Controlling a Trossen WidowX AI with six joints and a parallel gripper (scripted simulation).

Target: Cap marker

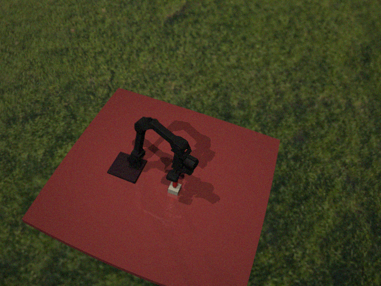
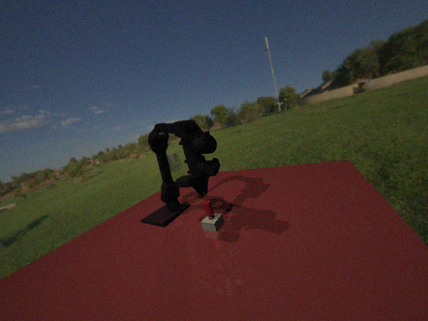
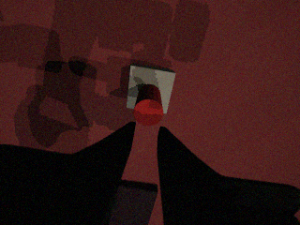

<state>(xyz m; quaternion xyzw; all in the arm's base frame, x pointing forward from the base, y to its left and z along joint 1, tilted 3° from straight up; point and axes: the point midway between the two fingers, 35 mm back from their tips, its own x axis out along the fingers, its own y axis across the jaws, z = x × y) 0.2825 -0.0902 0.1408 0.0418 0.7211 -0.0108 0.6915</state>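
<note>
My gripper tip is now 6 cm above the red cap. The rest, counted from my gripper tip: marker (7 cm below).
</note>
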